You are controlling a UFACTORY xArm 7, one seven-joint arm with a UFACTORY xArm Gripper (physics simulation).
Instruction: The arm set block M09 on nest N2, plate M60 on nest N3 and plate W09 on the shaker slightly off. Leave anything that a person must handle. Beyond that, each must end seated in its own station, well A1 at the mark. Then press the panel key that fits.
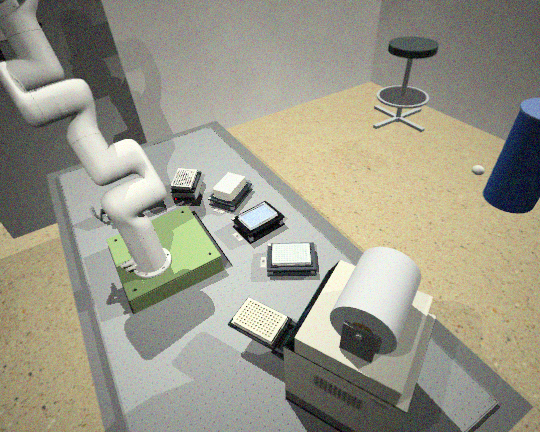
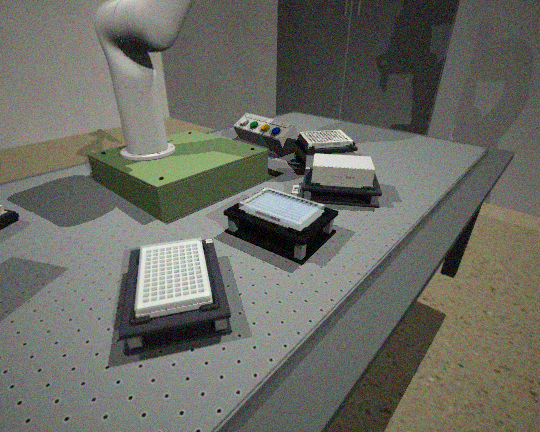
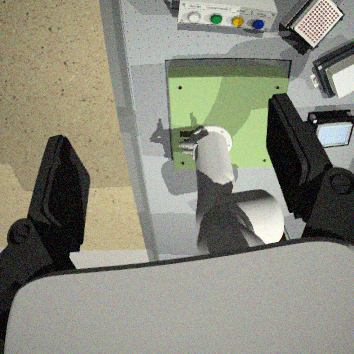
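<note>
My gripper (image 3: 169, 136) is open and empty, high above the table. A plate (image 1: 186, 177) (image 2: 326, 138) (image 3: 318, 22) lies on the shaker at the back. Beside it a tall white block (image 1: 230, 185) (image 2: 343, 170) (image 3: 346, 80) sits on a dark nest. A pale-blue plate (image 1: 258, 216) (image 2: 282, 207) (image 3: 334, 134) lies on a black nest (image 2: 267, 230). A white well plate (image 1: 291, 254) (image 2: 174, 275) lies on another nest (image 2: 175, 327). Labels, well A1 and exact seating are too small to tell. The panel (image 2: 265, 131) (image 3: 227, 12) has white, green, yellow and blue keys.
The arm's green base box (image 1: 175, 250) (image 2: 200, 165) (image 3: 200, 100) stands beside the nests. A beige instrument (image 1: 330, 320) with a large cylinder stands at the near end; a cream plate (image 1: 260, 320) lies on its tray. A stool (image 1: 413, 47) and blue bin (image 1: 517, 160) stand beyond the table.
</note>
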